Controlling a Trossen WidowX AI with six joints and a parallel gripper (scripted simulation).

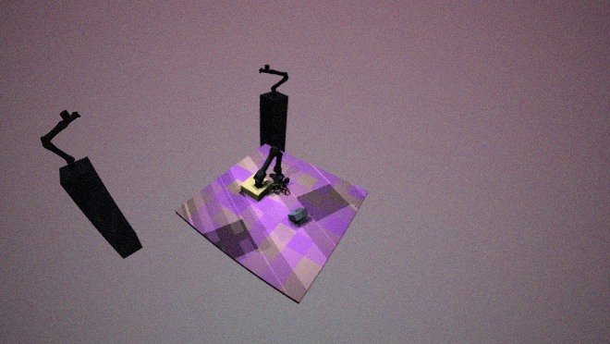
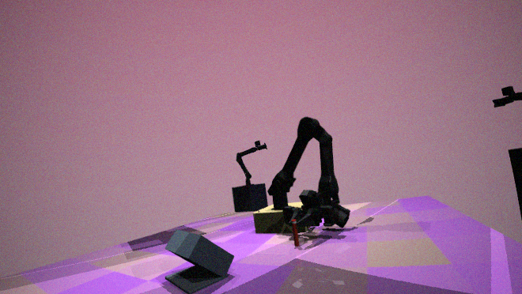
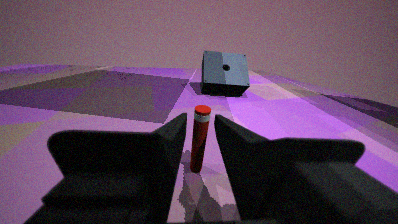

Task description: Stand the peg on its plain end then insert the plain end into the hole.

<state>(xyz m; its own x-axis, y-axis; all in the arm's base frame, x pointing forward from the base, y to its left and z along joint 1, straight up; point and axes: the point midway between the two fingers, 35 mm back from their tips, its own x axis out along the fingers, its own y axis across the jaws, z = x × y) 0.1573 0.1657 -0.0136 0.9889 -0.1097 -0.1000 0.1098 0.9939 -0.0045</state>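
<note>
Now: gripper tip 1 cm above the red peg. From my gripper tip the other things lie so: dark sloped panel (26 cm ahead, 12 cm to the right, 1 cm below).
</note>
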